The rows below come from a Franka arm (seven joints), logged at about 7 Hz.
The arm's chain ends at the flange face. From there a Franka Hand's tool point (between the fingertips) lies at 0.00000 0.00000 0.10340 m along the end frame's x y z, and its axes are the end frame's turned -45 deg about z.
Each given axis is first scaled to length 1.
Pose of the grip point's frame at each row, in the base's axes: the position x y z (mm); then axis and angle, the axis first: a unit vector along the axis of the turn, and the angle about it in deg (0 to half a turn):
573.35, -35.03, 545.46, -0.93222, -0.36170, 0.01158, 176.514
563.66, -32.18, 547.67, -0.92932, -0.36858, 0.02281, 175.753
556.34, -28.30, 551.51, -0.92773, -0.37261, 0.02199, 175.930
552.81, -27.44, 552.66, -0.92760, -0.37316, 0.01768, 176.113
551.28, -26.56, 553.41, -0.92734, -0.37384, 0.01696, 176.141
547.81, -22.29, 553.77, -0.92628, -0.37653, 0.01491, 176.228
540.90, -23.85, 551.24, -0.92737, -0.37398, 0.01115, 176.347
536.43, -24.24, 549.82, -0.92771, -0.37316, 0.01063, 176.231
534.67, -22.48, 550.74, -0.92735, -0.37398, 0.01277, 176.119
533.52, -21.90, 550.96, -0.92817, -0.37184, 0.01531, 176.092
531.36, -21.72, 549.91, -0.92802, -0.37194, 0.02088, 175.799
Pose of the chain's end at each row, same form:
577.85, -40.03, 648.64, -0.99950, 0.02257, 0.02234, 177.287
570.86, -37.56, 650.68, -0.99926, 0.01511, 0.03525, 177.076
563.29, -33.42, 654.55, -0.99937, 0.01078, 0.03390, 177.204
558.81, -32.58, 655.76, -0.99952, 0.01022, 0.02931, 177.184
557.13, -31.70, 656.52, -0.99955, 0.00949, 0.02855, 177.178
553.22, -27.43, 656.90, -0.99963, 0.00660, 0.02637, 177.169
545.50, -29.10, 654.40, -0.99970, 0.00937, 0.02250, 177.114
541.00, -29.73, 652.97, -0.99970, 0.01026, 0.02241, 176.984
539.73, -27.98, 653.87, -0.99965, 0.00937, 0.02476, 176.974
539.08, -27.27, 654.07, -0.99956, 0.01166, 0.02719, 177.061
538.18, -27.15, 652.94, -0.99938, 0.01151, 0.03332, 177.034

